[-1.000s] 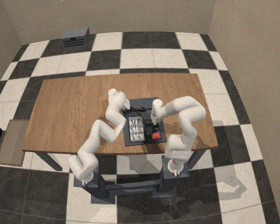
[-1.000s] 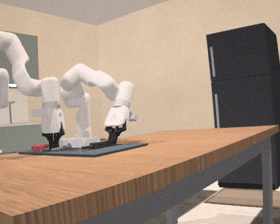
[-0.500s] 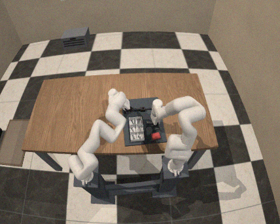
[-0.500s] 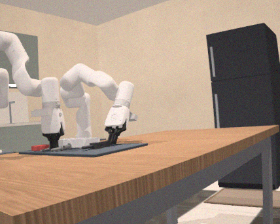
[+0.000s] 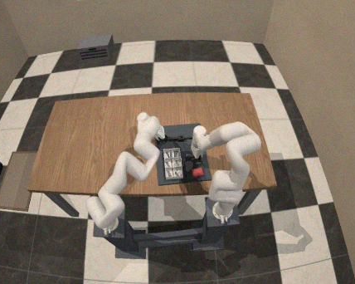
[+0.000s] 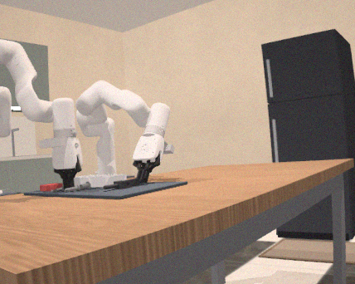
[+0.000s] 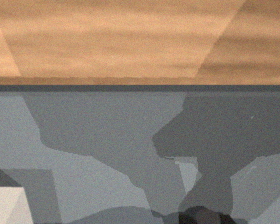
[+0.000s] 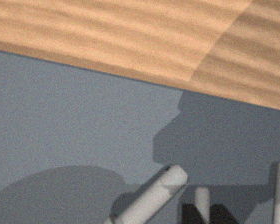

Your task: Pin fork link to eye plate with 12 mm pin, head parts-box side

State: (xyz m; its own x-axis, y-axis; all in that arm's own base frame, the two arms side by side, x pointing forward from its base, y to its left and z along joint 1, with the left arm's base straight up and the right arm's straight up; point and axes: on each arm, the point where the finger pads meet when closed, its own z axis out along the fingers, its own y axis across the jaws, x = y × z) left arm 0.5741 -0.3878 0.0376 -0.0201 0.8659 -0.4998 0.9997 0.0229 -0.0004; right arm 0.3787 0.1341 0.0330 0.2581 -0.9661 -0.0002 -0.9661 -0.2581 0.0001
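Right now my left hand is 6 cm to the left of the eye plate and 2 cm above it. Also, from my left hand: dark mat 10 cm to the right, 10 cm behind, 3 cm below; then fork link 12 cm to the right, 2 cm below; then white parts box 20 cm behind, 3 cm to the right, 2 cm below.
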